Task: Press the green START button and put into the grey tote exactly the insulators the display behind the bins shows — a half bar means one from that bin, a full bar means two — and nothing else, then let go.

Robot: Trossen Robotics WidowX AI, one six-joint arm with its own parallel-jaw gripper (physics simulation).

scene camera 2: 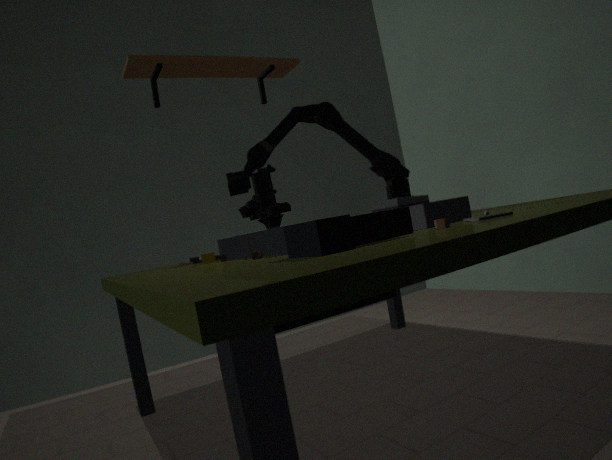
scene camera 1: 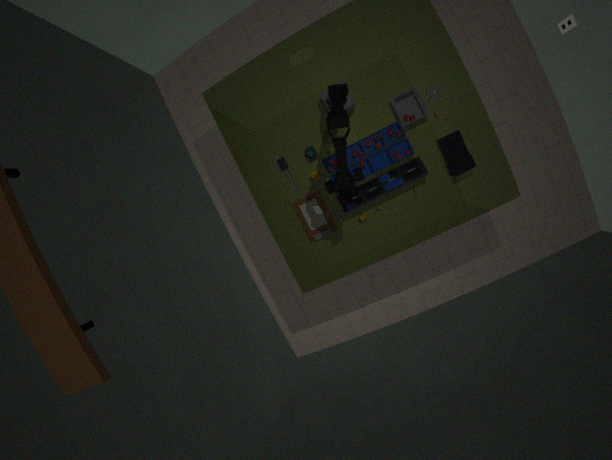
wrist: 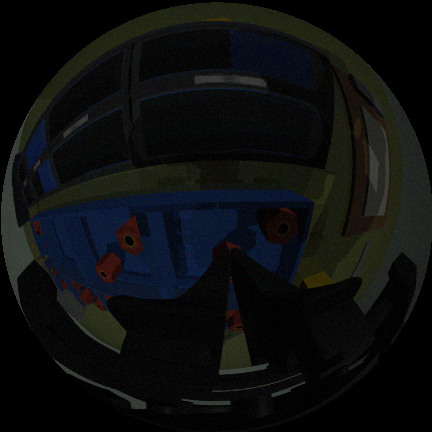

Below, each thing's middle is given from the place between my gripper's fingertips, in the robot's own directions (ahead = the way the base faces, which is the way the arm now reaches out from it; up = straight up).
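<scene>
Grey tote (scene camera 2: 456, 209), 42 cm left of my hand, 26 cm behind. Dark box (scene camera 2: 322, 237), 3 cm ahead of my hand, 58 cm to the left. Going by their middles, grey tote nearest to my hand of the things named here.
</scene>
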